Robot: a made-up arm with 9 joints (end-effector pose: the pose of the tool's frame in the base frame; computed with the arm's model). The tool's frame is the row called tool.
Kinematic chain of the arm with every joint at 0, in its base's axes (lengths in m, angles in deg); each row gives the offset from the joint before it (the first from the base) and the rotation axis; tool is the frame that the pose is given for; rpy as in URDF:
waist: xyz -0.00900 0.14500 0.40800 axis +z
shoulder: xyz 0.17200 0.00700 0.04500 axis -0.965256 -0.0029 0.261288
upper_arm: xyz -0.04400 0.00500 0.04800 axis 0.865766 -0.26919 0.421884
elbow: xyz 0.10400 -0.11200 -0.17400 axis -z
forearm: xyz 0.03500 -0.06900 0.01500 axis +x
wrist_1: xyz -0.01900 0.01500 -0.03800 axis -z
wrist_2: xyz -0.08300 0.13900 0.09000 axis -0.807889 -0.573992 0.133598
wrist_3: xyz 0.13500 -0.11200 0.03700 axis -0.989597 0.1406 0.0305
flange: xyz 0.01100 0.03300 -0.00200 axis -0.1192 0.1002 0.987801
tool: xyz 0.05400 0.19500 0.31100 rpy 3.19 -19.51 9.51
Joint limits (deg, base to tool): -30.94..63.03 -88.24..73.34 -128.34..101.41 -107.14..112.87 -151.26..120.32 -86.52..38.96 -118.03..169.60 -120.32..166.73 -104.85..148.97
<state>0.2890 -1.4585 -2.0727 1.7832 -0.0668 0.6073 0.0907 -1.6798 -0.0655</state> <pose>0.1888 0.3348 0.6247 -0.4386 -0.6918 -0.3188 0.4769</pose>
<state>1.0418 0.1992 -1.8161 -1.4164 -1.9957 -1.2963 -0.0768 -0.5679 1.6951</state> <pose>-0.1375 0.0182 0.5146 0.2535 -0.9323 0.1836 0.1811</pose>
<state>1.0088 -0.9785 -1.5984 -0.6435 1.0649 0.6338 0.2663 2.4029 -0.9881</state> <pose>0.1655 0.1553 0.0992 -0.7399 -0.1181 0.5334 0.3925</pose>
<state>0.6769 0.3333 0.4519 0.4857 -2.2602 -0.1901 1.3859 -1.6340 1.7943</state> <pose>-0.1553 0.3443 0.1868 0.2668 -0.6485 -0.7002 0.1342</pose>
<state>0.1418 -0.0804 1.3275 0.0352 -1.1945 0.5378 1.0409 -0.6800 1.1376</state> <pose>-0.1116 0.6513 0.5870 -0.2885 -0.4405 0.5614 0.6383</pose>
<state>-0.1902 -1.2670 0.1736 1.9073 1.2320 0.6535 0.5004 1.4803 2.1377</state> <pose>0.0924 -0.1595 0.2862 0.9219 -0.1819 -0.0314 0.3407</pose>
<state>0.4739 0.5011 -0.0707 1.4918 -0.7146 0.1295 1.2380 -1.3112 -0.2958</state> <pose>0.5260 0.6422 0.4922 -0.4531 -0.4205 -0.0741 0.7826</pose>
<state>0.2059 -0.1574 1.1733 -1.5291 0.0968 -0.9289 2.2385 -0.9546 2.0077</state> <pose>0.7464 0.2692 0.2453 0.5912 0.5776 0.2736 0.4919</pose>
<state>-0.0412 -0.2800 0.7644 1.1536 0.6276 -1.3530 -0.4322 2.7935 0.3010</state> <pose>0.3548 0.5052 0.2306 -0.5889 -0.1127 0.1242 0.7906</pose>
